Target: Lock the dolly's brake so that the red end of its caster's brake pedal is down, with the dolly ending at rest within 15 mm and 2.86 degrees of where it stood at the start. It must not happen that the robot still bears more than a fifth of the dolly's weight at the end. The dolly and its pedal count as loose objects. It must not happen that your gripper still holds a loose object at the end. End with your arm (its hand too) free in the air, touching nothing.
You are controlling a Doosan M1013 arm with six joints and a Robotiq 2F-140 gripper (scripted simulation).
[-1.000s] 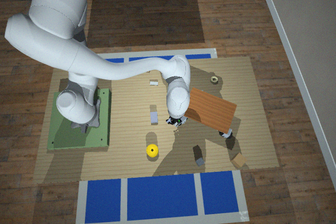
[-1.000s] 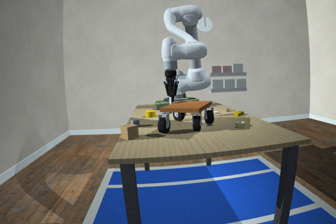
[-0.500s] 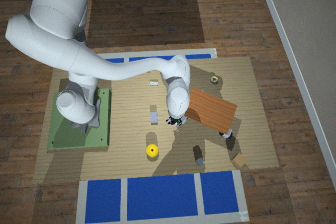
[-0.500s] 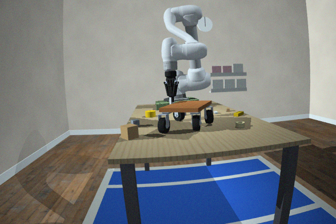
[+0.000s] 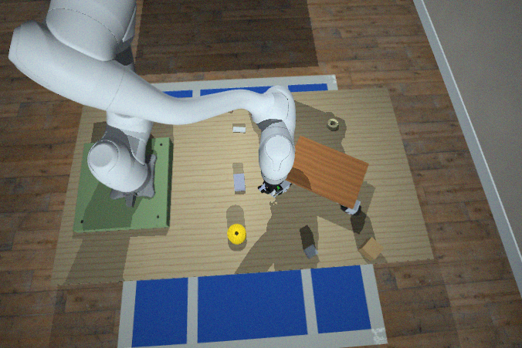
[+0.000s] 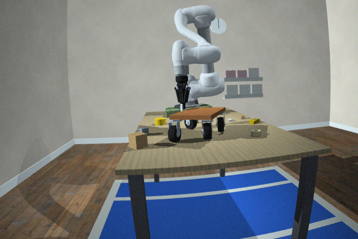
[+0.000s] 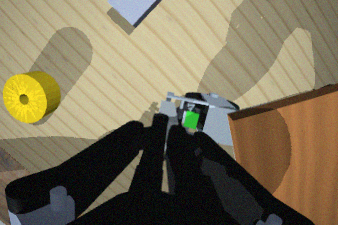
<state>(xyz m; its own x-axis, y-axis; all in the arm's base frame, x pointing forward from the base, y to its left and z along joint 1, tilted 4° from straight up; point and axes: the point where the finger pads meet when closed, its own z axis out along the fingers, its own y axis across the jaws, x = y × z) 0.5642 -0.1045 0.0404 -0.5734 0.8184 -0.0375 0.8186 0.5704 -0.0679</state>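
My hand is 30 mm above the brake pedal, 10 mm to the right of it and 10 mm short of it. Round my hand: white piece 330 mm to the left, 120 mm behind, 110 mm below; then grey cube 230 mm to the right, 140 mm ahead, 90 mm below; then pale lilac block 130 mm behind, 100 mm below, 70 mm to the left.
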